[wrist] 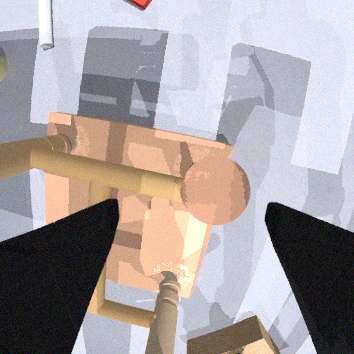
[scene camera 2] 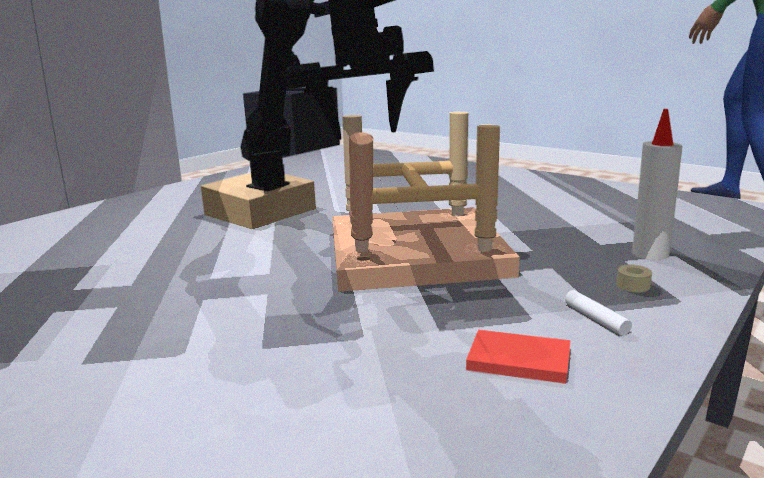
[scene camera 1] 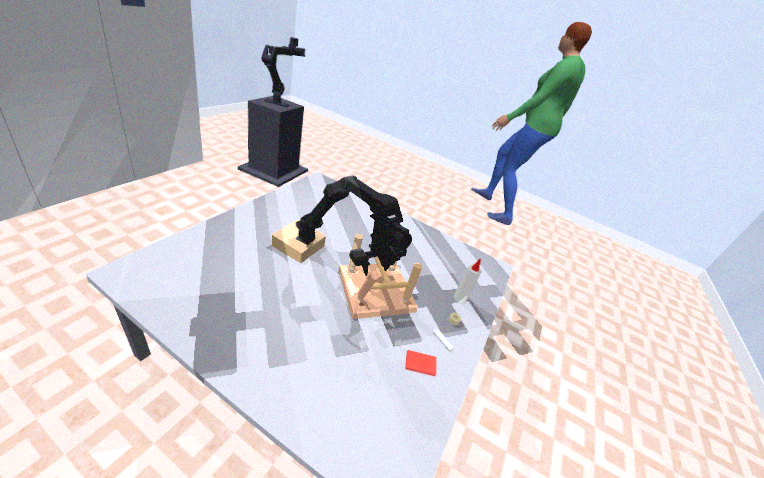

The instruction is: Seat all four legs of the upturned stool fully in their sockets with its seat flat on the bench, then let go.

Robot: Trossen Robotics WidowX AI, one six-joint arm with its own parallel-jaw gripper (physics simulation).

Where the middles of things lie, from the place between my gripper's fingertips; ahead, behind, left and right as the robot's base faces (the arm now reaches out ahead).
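Labels:
Counted from my hand: stool leg [scene camera 2: 360, 144], 9 cm below, 2 cm behind, 1 cm to the left; small ring [scene camera 2: 634, 278], 20 cm below, 32 cm ahead, 17 cm to the left; white stick [scene camera 2: 617, 323], 20 cm below, 31 cm ahead, 5 cm to the left; red flat block [scene camera 2: 531, 357], 20 cm below, 26 cm ahead, 9 cm to the right. Of the things named here, going by their middles, small ring farthest from my hand.

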